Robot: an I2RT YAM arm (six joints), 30 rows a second.
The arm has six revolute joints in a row. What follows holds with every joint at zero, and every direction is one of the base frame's. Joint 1 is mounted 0.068 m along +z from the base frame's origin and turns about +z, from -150 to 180 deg. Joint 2 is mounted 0.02 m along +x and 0.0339 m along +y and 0.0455 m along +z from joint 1 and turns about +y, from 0 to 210 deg. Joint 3 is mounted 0.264 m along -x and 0.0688 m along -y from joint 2 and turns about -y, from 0 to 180 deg. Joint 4 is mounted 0.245 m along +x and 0.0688 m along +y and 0.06 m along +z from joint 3 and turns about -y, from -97 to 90 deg. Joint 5 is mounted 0.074 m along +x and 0.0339 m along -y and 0.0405 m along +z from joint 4 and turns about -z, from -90 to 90 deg. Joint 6 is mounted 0.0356 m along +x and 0.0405 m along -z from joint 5 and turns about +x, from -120 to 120 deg. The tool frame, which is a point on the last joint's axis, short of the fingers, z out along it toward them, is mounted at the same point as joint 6; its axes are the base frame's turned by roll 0, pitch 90 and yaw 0 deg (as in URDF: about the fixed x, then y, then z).
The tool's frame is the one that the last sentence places.
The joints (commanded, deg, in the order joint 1, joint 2, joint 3, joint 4, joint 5, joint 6), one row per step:
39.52, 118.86, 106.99, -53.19, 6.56, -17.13
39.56, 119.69, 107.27, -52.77, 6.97, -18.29
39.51, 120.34, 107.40, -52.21, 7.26, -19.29
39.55, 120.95, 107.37, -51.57, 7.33, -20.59
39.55, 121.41, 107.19, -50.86, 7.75, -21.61
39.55, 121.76, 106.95, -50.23, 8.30, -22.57
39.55, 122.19, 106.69, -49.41, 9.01, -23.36
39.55, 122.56, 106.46, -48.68, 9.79, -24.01
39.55, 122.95, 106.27, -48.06, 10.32, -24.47
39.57, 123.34, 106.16, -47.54, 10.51, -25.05
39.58, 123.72, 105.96, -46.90, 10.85, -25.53
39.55, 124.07, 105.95, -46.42, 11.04, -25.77
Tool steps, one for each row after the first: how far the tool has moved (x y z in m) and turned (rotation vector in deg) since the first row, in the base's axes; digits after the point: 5 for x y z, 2 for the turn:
0.00241, 0.00206, -0.00437, -0.83, -0.34, 0.91
0.00485, 0.00334, -0.00810, -1.41, -0.71, 1.64
0.00656, 0.00510, -0.01235, -1.98, -0.97, 2.82
0.00820, 0.00612, -0.01617, -2.64, -1.43, 3.56
0.00948, 0.00674, -0.01954, -3.41, -1.92, 4.19
0.01115, 0.00756, -0.02346, -4.17, -2.54, 4.59
0.01264, 0.00817, -0.02684, -4.92, -3.16, 4.83
0.01396, 0.00883, -0.03028, -5.48, -3.54, 5.01
0.01502, 0.00977, -0.03342, -5.85, -3.75, 5.47
0.01616, 0.01055, -0.03685, -6.27, -4.04, 5.76
0.01748, 0.01117, -0.03921, -6.44, -4.27, 5.85

